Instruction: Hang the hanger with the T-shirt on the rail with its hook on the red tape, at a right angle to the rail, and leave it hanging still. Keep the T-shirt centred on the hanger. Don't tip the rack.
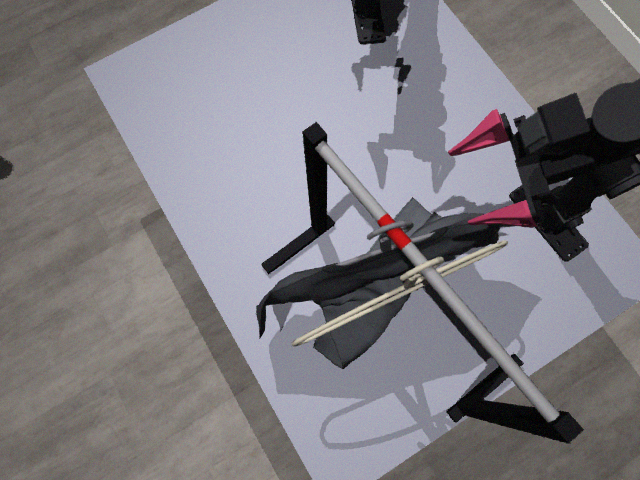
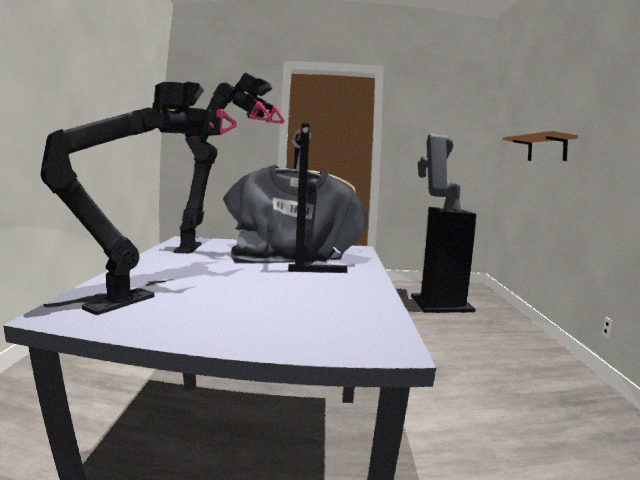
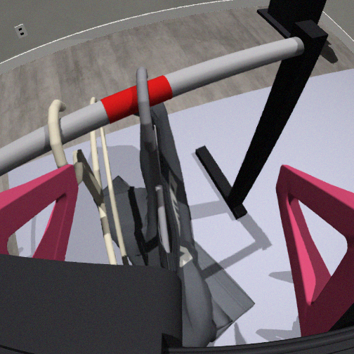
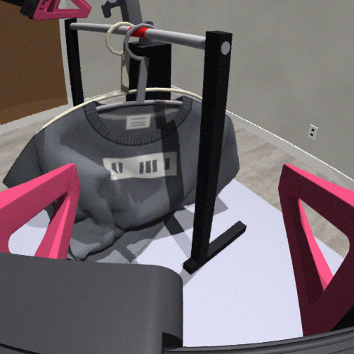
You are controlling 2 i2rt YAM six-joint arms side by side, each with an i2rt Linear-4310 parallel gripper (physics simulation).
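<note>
The grey hanger's hook [image 1: 376,231] [image 3: 143,100] [image 4: 127,44] hangs over the rail [image 1: 465,304] [image 3: 225,65] [image 4: 175,37] within the red tape [image 1: 398,238] [image 3: 117,106] [image 4: 138,32]. From above, the hanger looks turned somewhat off square; the exact angle is hard to judge. The dark grey T-shirt [image 2: 258,206] [image 3: 197,300] [image 4: 65,150] is on it, its collar about centred on the stem. My left gripper [image 1: 459,188] [image 2: 277,121] [image 3: 176,175] is open and empty, beside the rail and apart from the hook. My right gripper [image 4: 178,174] is open and empty, farther back, facing the shirt.
A cream hanger [image 1: 356,313] [image 3: 56,130] hangs on the rail next to the shirt, beyond the tape. The rack's black post [image 2: 302,206] [image 4: 215,125] stands upright on the table [image 2: 310,315], between my right gripper and part of the shirt. A grey arm stands on a black pedestal [image 2: 448,258] beyond the table.
</note>
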